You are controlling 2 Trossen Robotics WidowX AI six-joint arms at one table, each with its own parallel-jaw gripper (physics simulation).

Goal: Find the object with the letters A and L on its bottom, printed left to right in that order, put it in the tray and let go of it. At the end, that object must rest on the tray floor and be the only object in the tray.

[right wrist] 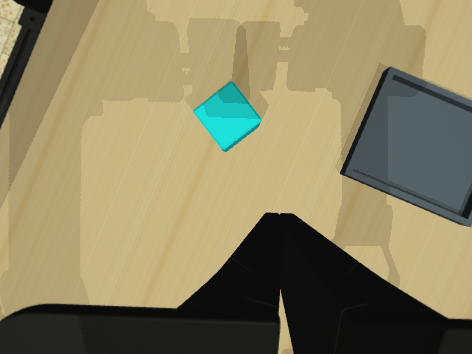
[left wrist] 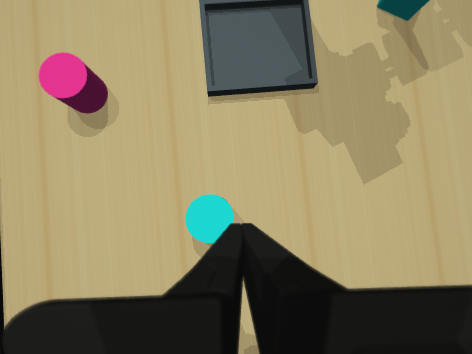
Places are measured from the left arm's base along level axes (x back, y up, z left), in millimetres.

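Pixels of known places: left gripper, fingertip midpoint: (left wrist: 240,234); right gripper, fingertip midpoint: (right wrist: 277,226).
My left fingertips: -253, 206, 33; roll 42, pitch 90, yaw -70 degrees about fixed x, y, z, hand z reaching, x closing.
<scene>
Behind a point stands the place of what it marks, as x, y, z.
A cyan cylinder (left wrist: 209,218) @(-246, 27, 54) stands upright on the table, its lower right edge partly behind the fingers of my left gripper (left wrist: 240,234) @(-253, 206, 33). That gripper is shut and empty. A magenta cylinder (left wrist: 63,75) @(-394, 26, 200) stands upright at the upper left of the left wrist view. A cyan block (right wrist: 226,122) @(-523, 17, -188) (left wrist: 404,7) @(-494, -9, -186) stands on the table, beyond the fingertips of my right gripper (right wrist: 277,226) @(-566, 231, -139), which is shut and empty. The dark grey tray (left wrist: 259,91) @(-395, -23, -7) (right wrist: 365,121) @(-457, -14, -71) has a bare floor in the parts that show. No letters show on any object; the undersides are hidden.
The tray lies between the magenta cylinder and the cyan block in the left wrist view. A black rail (right wrist: 19,65) @(-564, -34, -413) runs along the table's edge at the upper left of the right wrist view. Shadows of the arms fall across the table and the tray.
</scene>
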